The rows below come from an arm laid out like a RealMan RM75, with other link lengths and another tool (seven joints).
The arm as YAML. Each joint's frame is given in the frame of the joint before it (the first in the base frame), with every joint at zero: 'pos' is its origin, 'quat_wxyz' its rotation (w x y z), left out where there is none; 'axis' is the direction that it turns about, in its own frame. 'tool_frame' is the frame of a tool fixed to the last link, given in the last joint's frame.
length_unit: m
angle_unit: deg
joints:
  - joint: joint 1
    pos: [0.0, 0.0, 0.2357]
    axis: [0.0, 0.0, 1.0]
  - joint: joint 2
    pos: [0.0, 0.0, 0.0]
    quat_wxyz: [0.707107, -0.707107, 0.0, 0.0]
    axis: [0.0, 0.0, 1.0]
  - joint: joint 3
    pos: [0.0, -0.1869, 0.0]
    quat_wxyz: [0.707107, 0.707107, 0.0, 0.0]
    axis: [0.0, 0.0, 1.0]
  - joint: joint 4
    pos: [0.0, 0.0, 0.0]
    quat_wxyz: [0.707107, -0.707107, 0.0, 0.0]
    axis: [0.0, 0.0, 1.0]
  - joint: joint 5
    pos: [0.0, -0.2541, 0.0]
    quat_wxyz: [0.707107, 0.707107, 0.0, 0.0]
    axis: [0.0, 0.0, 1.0]
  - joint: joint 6
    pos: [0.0, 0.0, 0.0]
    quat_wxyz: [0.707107, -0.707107, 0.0, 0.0]
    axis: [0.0, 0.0, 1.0]
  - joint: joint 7
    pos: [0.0, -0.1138, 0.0]
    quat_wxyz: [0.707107, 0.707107, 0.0, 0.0]
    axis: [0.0, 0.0, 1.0]
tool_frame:
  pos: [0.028, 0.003, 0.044]
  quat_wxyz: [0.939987, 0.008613, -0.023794, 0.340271]
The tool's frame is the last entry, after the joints.
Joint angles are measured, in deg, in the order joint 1, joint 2, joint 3, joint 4, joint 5, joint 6, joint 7. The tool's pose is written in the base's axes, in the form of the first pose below.
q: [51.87 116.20 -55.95 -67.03 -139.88 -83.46 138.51]
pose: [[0.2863 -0.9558 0.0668 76.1], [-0.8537 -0.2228 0.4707 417.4], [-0.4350 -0.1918 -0.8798 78.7], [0 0 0 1]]
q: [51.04 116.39 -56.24 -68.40 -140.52 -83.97 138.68]
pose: [[0.2905 -0.9535 0.0798 78.4], [-0.8522 -0.2198 0.4749 415.2], [-0.4352 -0.2060 -0.8764 81.1], [0 0 0 1]]
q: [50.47 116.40 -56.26 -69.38 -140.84 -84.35 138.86]
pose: [[0.2908 -0.9528 0.0867 80.0], [-0.8502 -0.2157 0.4802 413.9], [-0.4388 -0.2134 -0.8729 84.2], [0 0 0 1]]
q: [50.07 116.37 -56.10 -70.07 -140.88 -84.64 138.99]
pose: [[0.2886 -0.9534 0.0879 80.9], [-0.8485 -0.2121 0.4848 413.1], [-0.4436 -0.2145 -0.8702 86.9], [0 0 0 1]]
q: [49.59 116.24 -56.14 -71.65 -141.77 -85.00 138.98]
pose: [[0.3025 -0.9477 0.1017 81.4], [-0.8388 -0.2140 0.5006 412.7], [-0.4527 -0.2368 -0.8597 93.3], [0 0 0 1]]
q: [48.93 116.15 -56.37 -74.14 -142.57 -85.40 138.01]
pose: [[0.3416 -0.9333 0.1108 79.6], [-0.8184 -0.2374 0.5233 412.0], [-0.4621 -0.2695 -0.8449 101.8], [0 0 0 1]]
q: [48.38 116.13 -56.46 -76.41 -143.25 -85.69 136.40]
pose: [[0.3873 -0.9147 0.1152 77.5], [-0.7946 -0.2678 0.5449 411.6], [-0.4676 -0.3025 -0.8306 109.7], [0 0 0 1]]
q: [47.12 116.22 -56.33 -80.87 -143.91 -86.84 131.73]
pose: [[0.4879 -0.8655 0.1136 74.1], [-0.7420 -0.3427 0.5762 408.7], [-0.4598 -0.3655 -0.8093 124.8], [0 0 0 1]]
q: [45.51 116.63 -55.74 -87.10 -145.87 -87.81 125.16]
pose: [[0.6162 -0.7786 0.1185 70.4], [-0.6516 -0.4195 0.6320 405.0], [-0.4424 -0.4667 -0.7658 147.5], [0 0 0 1]]
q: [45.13 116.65 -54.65 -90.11 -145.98 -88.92 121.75]
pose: [[0.6714 -0.7333 0.1069 66.4], [-0.6024 -0.4561 0.6550 401.7], [-0.4316 -0.5042 -0.7480 160.8], [0 0 0 1]]
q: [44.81 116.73 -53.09 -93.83 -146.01 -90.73 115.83]
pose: [[0.7529 -0.6518 0.0916 61.5], [-0.5268 -0.5132 0.6776 396.5], [-0.3946 -0.5584 -0.7297 177.5], [0 0 0 1]]
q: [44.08 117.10 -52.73 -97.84 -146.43 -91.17 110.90]
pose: [[0.8224 -0.5636 0.0780 54.7], [-0.4434 -0.5490 0.7085 392.0], [-0.3565 -0.6172 -0.7014 190.8], [0 0 0 1]]
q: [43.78 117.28 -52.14 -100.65 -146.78 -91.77 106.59]
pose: [[0.8711 -0.4862 0.0688 49.8], [-0.3764 -0.5713 0.7293 388.2], [-0.3153 -0.6612 -0.6807 201.7], [0 0 0 1]]
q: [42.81 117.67 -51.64 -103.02 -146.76 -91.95 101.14]
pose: [[0.9152 -0.3985 0.0606 49.1], [-0.3073 -0.5924 0.7448 385.0], [-0.2609 -0.7002 -0.6646 210.4], [0 0 0 1]]
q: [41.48 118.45 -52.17 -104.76 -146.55 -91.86 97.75]
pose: [[0.9383 -0.3414 0.0550 49.1], [-0.2656 -0.6096 0.7469 382.1], [-0.2214 -0.7154 -0.6627 210.6], [0 0 0 1]]
